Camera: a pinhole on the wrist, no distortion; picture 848 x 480 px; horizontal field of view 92.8 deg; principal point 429.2 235.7 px. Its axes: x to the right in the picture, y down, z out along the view. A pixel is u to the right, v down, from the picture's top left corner.
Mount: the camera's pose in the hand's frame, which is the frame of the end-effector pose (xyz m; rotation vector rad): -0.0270 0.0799 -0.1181 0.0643 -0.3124 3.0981
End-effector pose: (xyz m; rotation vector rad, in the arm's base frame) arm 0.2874 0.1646 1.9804 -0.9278 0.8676 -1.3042
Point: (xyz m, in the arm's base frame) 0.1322 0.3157 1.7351
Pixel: behind the camera
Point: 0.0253 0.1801 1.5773
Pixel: behind the camera
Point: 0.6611 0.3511 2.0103
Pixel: 563 116
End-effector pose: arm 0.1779 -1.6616 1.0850 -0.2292 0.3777 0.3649
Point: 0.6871 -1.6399 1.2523
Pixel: 110 379
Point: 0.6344 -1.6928 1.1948
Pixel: 83 441
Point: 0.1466 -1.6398 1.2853
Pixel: 542 262
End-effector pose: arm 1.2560 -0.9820 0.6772 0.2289 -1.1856 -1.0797
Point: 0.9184 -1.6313 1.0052
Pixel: outside the picture
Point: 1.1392 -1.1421 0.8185
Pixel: 41 370
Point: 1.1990 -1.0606 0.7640
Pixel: 140 350
